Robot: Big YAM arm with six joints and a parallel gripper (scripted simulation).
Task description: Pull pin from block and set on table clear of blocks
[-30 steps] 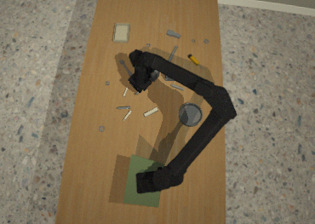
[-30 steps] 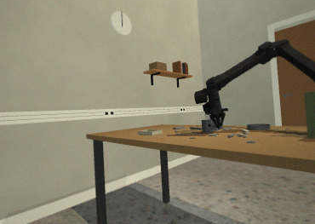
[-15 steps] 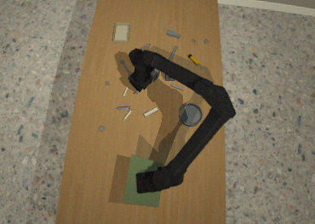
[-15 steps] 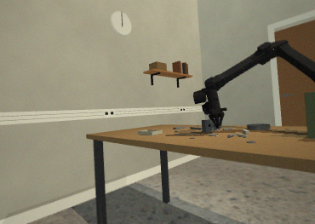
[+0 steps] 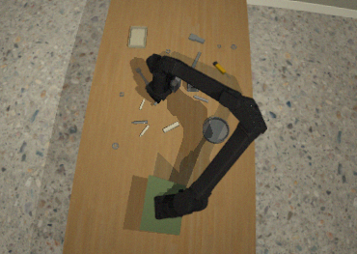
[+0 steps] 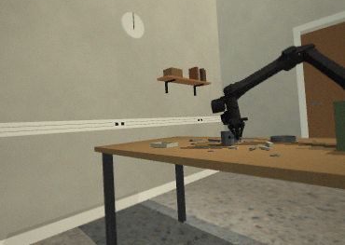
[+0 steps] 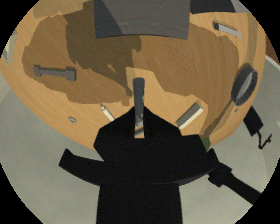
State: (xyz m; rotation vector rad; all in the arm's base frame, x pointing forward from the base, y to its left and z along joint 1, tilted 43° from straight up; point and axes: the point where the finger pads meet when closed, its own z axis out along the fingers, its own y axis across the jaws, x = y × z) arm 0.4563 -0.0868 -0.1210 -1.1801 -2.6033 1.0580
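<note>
My hand is 10 mm to the left of the slim grey pin and 10 mm short of it. Round my hand: shallow tray (390 mm ahead, 90 mm to the left, 30 mm below); round dish (260 mm to the right, 150 mm behind, 30 mm below); white stick (120 mm behind, 50 mm to the right, 30 mm below).
</note>
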